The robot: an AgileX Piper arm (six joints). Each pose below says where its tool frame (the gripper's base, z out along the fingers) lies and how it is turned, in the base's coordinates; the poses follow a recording.
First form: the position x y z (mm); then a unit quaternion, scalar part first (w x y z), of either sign.
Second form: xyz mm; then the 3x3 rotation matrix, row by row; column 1 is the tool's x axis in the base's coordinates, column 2 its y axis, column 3 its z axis. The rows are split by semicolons. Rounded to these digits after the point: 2 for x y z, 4 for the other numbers.
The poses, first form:
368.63 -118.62 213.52 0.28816 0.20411 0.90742 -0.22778
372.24 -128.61 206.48 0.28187 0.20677 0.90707 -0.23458
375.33 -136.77 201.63 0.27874 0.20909 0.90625 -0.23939
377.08 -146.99 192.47 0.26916 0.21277 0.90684 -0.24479
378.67 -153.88 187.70 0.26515 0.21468 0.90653 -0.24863
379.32 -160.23 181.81 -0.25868 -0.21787 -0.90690 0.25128
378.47 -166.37 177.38 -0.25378 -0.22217 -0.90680 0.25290
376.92 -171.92 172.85 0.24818 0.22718 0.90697 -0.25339
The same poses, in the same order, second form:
368.63 -118.62 213.52; -0.7506 0.5017 0.4300; 0.2392 0.8129 -0.5310; -0.6160 -0.2958 -0.7302
372.24 -128.61 206.48; -0.7556 0.5073 0.4143; 0.2429 0.8044 -0.5421; -0.6084 -0.3090 -0.7310
375.33 -136.77 201.63; -0.7572 0.5124 0.4051; 0.2455 0.7979 -0.5505; -0.6053 -0.3173 -0.7300
377.08 -146.99 192.47; -0.7646 0.5177 0.3840; 0.2541 0.7896 -0.5585; -0.5923 -0.3294 -0.7353
378.67 -153.88 187.70; -0.7672 0.5211 0.3740; 0.2574 0.7842 -0.5646; -0.5875 -0.3369 -0.7358
379.32 -160.23 181.81; -0.7712 0.5252 0.3597; 0.2652 0.7788 -0.5685; -0.5787 -0.3431 -0.7399
378.47 -166.37 177.38; -0.7725 0.5313 0.3479; 0.2746 0.7734 -0.5714; -0.5726 -0.3459 -0.7433
376.92 -171.92 172.85; -0.7736 0.5379 0.3351; 0.2863 0.7684 -0.5724; -0.5653 -0.3469 -0.7484

